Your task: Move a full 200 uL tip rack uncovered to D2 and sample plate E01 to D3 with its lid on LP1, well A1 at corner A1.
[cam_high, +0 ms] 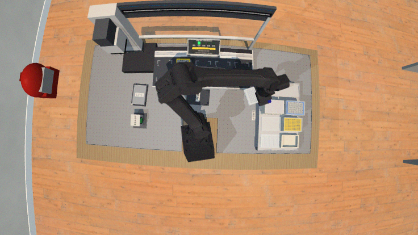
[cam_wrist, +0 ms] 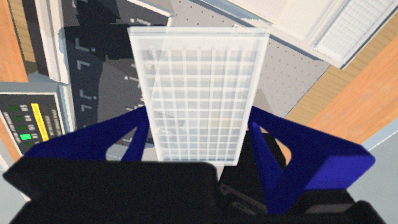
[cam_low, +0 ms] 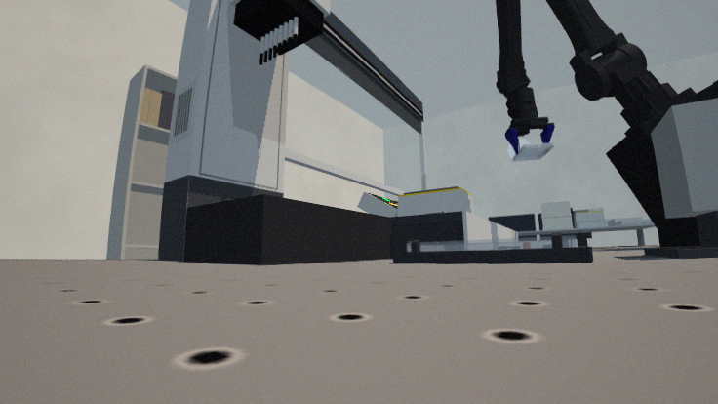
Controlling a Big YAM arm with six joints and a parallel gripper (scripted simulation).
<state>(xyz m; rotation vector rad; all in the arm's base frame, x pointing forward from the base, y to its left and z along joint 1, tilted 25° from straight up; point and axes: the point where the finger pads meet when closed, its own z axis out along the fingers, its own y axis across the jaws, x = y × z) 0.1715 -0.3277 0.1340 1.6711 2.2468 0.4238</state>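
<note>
Now: hand 1 cm above the sample plate. The rest, counted from my hand: white sealed block (6 cm behind, 15 cm to the right, 17 cm below); clear tip rack cover (16 cm behind, 14 cm to the right, 22 cm below); shelf label (10 cm behind, 5 cm to the right, 29 cm below).
</note>
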